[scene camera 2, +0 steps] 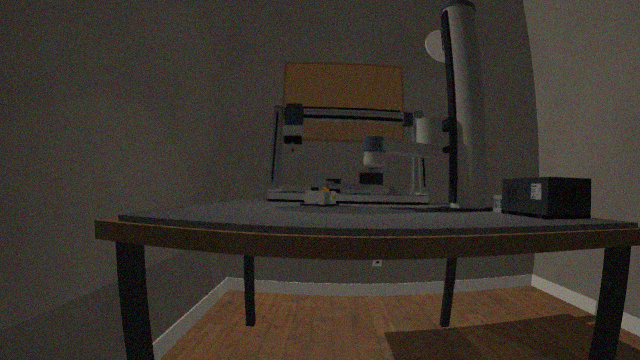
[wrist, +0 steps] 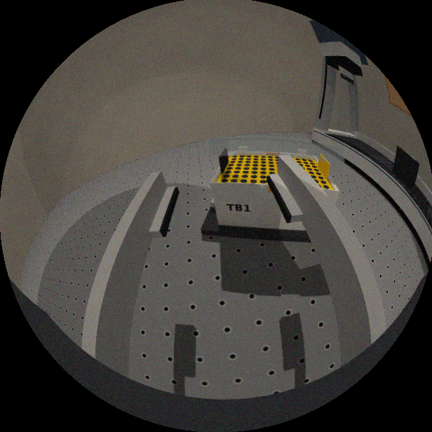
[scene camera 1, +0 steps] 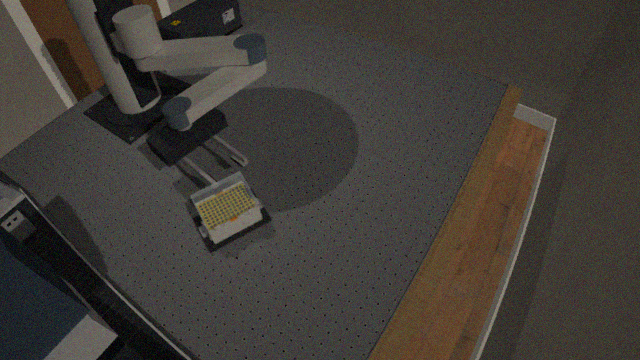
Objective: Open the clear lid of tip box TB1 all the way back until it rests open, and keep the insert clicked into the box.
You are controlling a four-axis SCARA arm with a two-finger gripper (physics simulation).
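Where they show: gripper, fingertip midpoint: (scene camera 2: 330, 186) (scene camera 1: 230, 173); arm's base at its link origin: (scene camera 1: 141, 104).
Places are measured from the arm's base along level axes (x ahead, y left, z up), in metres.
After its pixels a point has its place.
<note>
Tip box TB1 (scene camera 1: 237, 228) {z 0.035, x 0.626, y -0.188 m} (scene camera 2: 313, 197) {z 0.046, x 0.614, y -0.117 m} (wrist: 240, 216) is a white box on a dark base. Its yellow insert (scene camera 1: 225, 206) {z 0.070, x 0.587, y -0.173 m} (wrist: 250, 167) looks level and seated. The clear lid (scene camera 1: 215, 189) {z 0.110, x 0.565, y -0.168 m} (wrist: 225, 145) appears tilted partly up along the TB1-label side, the side facing my gripper; its exact angle is hard to read. My gripper (scene camera 1: 230, 172) {z 0.093, x 0.549, y -0.107 m} (wrist: 220, 172) is shut and empty, with its two long fingers still spaced apart. In the wrist view the right finger overlaps the box front and reaches the lid side; whether it touches the lid is unclear.
A gantry machine (scene camera 2: 350, 114) {z 0.482, x 0.446, y -0.623 m} stands behind the box, with its base rail (wrist: 370, 161) to the right in the wrist view. A black case (scene camera 1: 200, 21) {z 0.126, x -0.037, y 0.351 m} (scene camera 2: 545, 197) {z 0.072, x -0.035, y 0.537 m} stands near the arm's column (scene camera 2: 465, 100) {z 0.435, x 0.034, y 0.067 m}. A wooden table edge (scene camera 1: 450, 260) {z 0.000, x 1.048, y 0.010 m} runs along the right in scene camera 1.
</note>
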